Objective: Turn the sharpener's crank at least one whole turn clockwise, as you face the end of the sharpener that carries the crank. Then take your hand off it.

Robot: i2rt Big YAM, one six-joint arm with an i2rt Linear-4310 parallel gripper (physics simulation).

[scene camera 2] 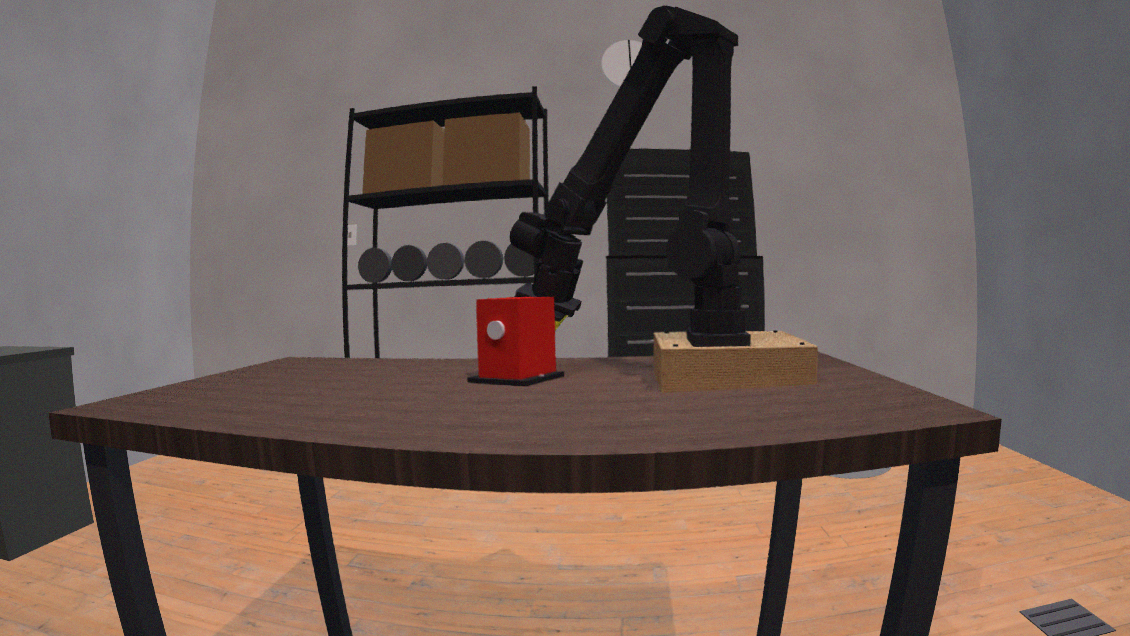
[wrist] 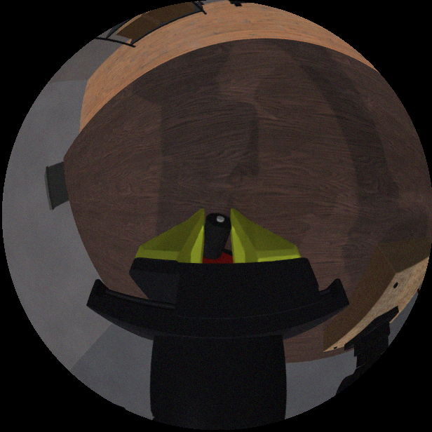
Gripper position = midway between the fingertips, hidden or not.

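There is a black crank handle (wrist: 216, 233) that I can see, and my gripper (wrist: 217, 214) is visible too.
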